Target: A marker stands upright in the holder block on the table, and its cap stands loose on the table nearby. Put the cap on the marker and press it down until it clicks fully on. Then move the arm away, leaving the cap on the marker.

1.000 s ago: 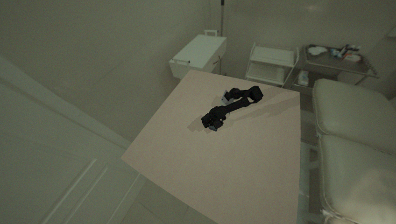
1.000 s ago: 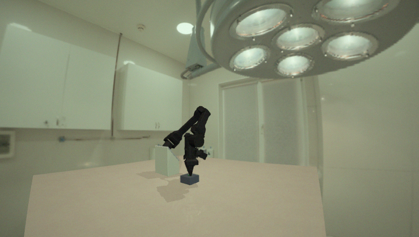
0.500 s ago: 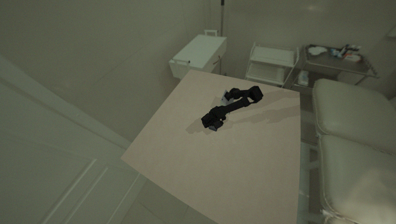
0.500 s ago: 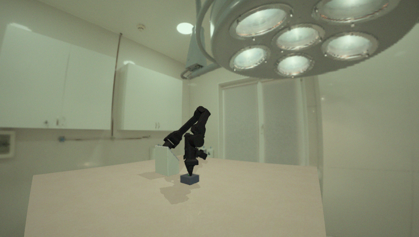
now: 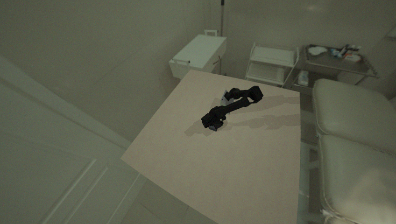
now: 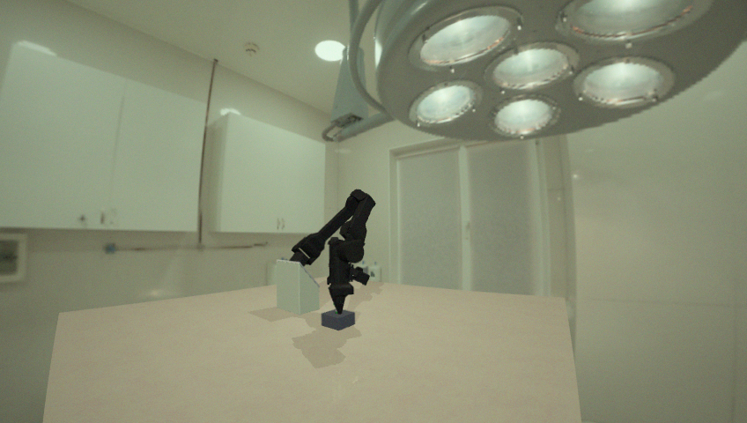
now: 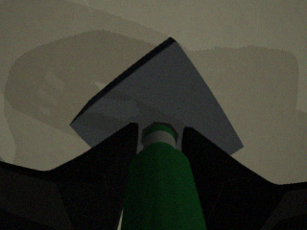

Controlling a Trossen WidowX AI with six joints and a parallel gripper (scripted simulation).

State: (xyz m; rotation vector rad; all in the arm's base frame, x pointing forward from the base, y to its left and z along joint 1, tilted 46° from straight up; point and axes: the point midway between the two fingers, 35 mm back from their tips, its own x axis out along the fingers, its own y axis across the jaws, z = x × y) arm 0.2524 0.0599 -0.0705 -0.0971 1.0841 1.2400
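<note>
My gripper tip is 5 cm below the green cap. From my gripper tip the other things lie so: holder block 2 cm below.
</note>
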